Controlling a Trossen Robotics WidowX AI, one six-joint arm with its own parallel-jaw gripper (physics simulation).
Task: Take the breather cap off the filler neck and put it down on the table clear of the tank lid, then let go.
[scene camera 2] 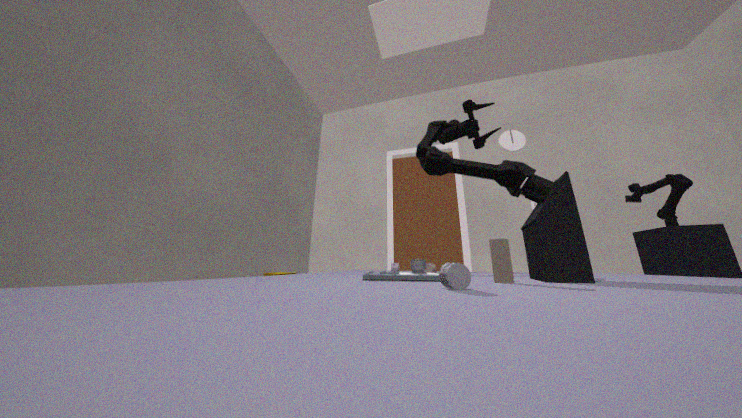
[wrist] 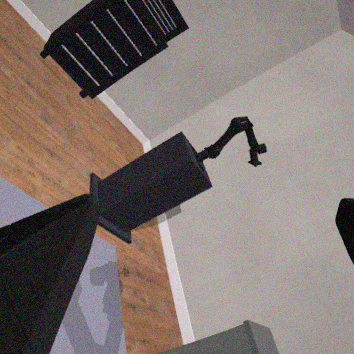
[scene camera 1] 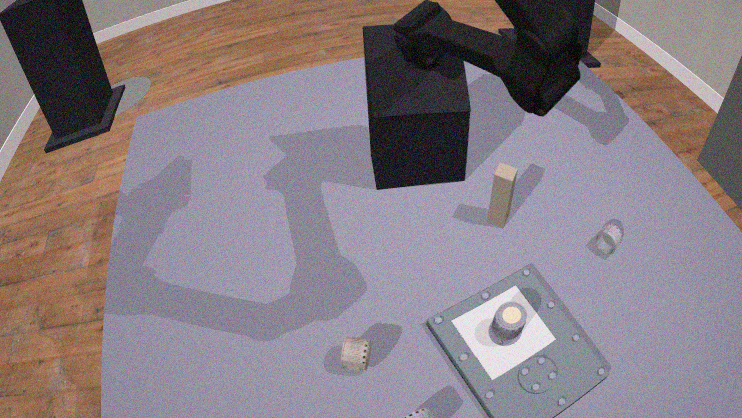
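Seen in the pictures: gripper, fingertip midpoint: (scene camera 2: 497,115) (wrist: 221,208); arm's base, origin of the base link: (scene camera 2: 548,193) (scene camera 1: 421,48).
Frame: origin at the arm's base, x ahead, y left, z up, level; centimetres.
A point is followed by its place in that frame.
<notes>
The breather cap (scene camera 1: 508,322) {y -0.6, x 40.4, z -19.1 cm} (scene camera 2: 417,265) {y 2.7, x 39.5, z -21.0 cm} is a dark grey ribbed cylinder with a cream round top. It stands upright on the white square of the grey-green tank lid (scene camera 1: 576,358) {y 9.2, x 48.6, z -23.5 cm} (scene camera 2: 402,277) {y 11.2, x 42.8, z -24.1 cm}. The filler neck is hidden beneath it. My gripper (scene camera 2: 496,116) {y -3.3, x 8.2, z 32.2 cm} (wrist: 221,208) {y -3.3, x 8.2, z 32.2 cm} is open and empty. It is high above the table, well away from the cap, with its fingers pointing sideways toward the pedestal side in the second scene view. In the wrist view one finger shows at the left and one at the right edge. The gripper is out of the first scene view.
On the table (scene camera 1: 218,233) {y -39.3, x 7.1, z -25.0 cm} stand a tall wooden block (scene camera 1: 501,199) {y 7.3, x 19.0, z -18.7 cm} (scene camera 2: 501,261) {y 10.0, x 18.1, z -19.8 cm} and my black pedestal (scene camera 1: 420,147) {y -2.4, x 6.1, z -16.3 cm} (scene camera 2: 558,244) {y 6.5, x 3.3, z -15.7 cm}. A ribbed cylinder (scene camera 1: 355,354) {y -21.1, x 37.9, z -20.6 cm} lies left of the lid and a small pale cylinder (scene camera 1: 609,237) {y 26.7, x 30.0, z -23.1 cm} behind it. Another robot's pedestal (scene camera 2: 685,250) (wrist: 155,182) stands farther off.
</notes>
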